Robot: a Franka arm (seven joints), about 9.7 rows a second.
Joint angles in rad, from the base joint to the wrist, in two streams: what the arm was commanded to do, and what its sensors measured. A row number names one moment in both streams.
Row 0, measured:
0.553 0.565 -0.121 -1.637 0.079 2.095 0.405
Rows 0 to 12, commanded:
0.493 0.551 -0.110 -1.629 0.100 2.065 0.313
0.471 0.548 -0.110 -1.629 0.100 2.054 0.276
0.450 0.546 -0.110 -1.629 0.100 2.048 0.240
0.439 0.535 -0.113 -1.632 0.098 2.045 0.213
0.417 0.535 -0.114 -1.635 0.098 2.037 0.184
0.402 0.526 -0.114 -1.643 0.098 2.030 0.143
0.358 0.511 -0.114 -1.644 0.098 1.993 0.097
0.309 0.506 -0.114 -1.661 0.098 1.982 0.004
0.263 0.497 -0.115 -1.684 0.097 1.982 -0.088
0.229 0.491 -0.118 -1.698 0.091 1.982 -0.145
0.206 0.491 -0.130 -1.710 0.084 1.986 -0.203
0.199 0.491 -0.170 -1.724 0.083 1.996 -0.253
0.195 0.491 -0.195 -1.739 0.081 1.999 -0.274
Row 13, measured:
0.203 0.527 -0.179 -1.690 0.082 1.987 -0.237
